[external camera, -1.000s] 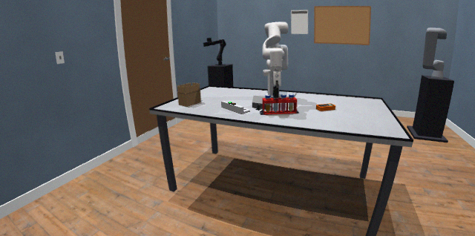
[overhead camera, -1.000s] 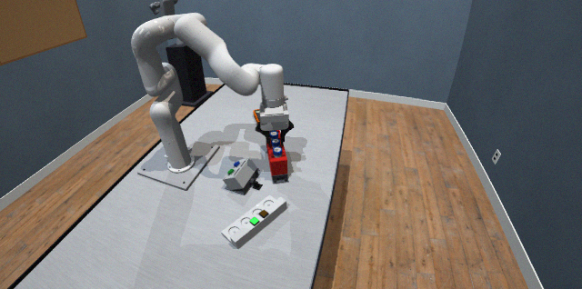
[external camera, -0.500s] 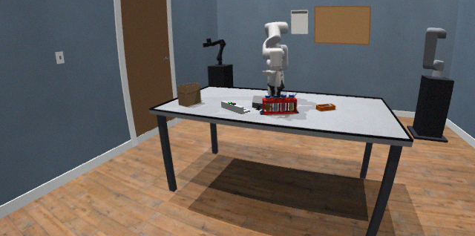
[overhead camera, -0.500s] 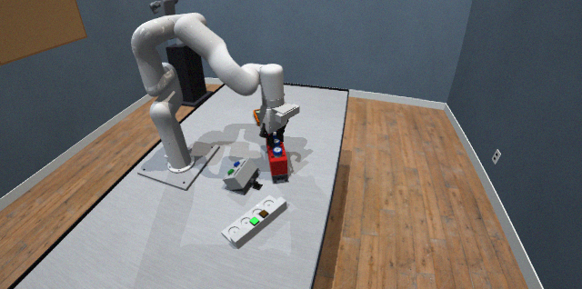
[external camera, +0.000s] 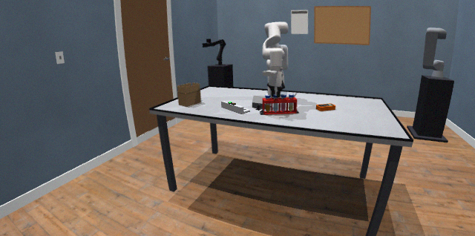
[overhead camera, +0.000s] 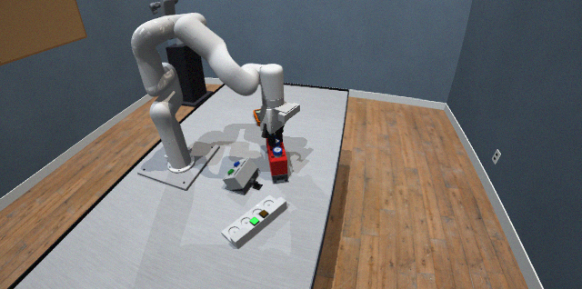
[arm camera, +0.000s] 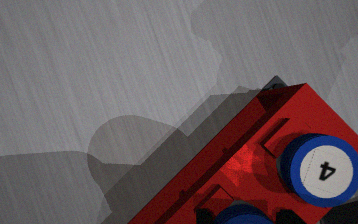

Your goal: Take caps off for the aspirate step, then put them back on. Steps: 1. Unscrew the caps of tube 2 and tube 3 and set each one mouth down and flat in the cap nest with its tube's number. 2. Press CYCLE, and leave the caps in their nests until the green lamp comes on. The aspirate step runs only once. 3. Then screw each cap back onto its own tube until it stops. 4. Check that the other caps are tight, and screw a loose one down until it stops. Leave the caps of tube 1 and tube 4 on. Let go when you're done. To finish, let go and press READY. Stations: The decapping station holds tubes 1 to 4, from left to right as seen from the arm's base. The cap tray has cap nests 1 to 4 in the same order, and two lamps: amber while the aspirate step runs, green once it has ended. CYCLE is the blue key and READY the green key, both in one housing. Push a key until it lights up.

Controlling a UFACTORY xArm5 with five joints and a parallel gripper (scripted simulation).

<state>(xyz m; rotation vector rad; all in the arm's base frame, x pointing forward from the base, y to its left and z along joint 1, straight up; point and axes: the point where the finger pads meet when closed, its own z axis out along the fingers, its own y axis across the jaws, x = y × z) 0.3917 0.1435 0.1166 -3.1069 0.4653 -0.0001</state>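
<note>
Now: hand 20 mm past the blue-rimmed cap, 50 mm to the right of it and 20 mm above it. Also, from my hand: grey key housing (100 mm behind, 130 mm to the right, 80 mm below); blue key (120 mm behind, 110 mm to the right, 60 mm below); green key (120 mm behind, 160 mm to the right, 60 mm below).
</note>
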